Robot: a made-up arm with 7 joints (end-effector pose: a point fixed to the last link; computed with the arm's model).
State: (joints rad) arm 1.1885 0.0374 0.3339 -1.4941 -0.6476 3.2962 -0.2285
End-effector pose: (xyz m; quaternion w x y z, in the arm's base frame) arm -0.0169 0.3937 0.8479 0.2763 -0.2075 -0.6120 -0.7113
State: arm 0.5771 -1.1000 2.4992 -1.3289 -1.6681 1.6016 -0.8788
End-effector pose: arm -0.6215 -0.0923 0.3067 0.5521 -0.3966 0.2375 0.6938
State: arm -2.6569 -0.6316 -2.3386 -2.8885 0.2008 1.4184 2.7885
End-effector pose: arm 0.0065 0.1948 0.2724 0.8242 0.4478 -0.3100 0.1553
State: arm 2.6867 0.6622 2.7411 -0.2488 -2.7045 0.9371 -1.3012
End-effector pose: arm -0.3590 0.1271 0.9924 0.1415 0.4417 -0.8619 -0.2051
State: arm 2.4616 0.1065 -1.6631 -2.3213 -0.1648 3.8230 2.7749
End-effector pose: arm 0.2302 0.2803 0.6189 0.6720 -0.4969 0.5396 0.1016
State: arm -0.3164 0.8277 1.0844 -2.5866 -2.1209 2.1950 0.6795
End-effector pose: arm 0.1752 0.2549 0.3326 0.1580 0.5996 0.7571 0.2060
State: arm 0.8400 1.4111 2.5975 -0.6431 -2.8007 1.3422 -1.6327
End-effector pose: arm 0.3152 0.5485 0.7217 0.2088 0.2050 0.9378 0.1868
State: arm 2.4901 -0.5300 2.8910 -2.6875 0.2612 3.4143 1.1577
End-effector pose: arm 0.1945 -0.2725 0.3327 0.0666 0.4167 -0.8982 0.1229
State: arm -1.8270 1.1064 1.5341 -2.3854 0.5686 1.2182 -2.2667
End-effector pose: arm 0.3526 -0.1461 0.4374 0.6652 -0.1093 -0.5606 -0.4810
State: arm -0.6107 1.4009 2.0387 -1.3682 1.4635 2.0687 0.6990
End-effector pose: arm 0.5713 0.0940 0.6534 0.7534 -0.0853 -0.0005 0.6520
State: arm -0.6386 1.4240 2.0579 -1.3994 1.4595 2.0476 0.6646
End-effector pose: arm 0.5683 0.0827 0.6533 0.7643 -0.0806 -0.0187 0.6395
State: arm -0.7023 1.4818 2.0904 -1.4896 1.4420 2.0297 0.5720
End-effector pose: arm 0.5584 0.0623 0.6461 0.7898 -0.0766 -0.0423 0.6070
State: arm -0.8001 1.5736 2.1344 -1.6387 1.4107 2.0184 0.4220
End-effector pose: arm 0.5371 0.0332 0.6345 0.8280 -0.0731 -0.0743 0.5509
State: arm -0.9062 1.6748 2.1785 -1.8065 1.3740 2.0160 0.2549
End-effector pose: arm 0.5061 0.0032 0.6241 0.8664 -0.0707 -0.1110 0.4818
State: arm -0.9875 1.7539 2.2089 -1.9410 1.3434 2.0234 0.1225
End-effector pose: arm 0.4768 -0.0174 0.6166 0.8928 -0.0707 -0.1396 0.4225
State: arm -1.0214 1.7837 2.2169 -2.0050 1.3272 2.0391 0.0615
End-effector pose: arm 0.4622 -0.0220 0.6125 0.9031 -0.0770 -0.1471 0.3961
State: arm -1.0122 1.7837 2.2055 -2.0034 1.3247 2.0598 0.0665
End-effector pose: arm 0.4652 -0.0160 0.6068 0.9022 -0.0814 -0.1325 0.4023
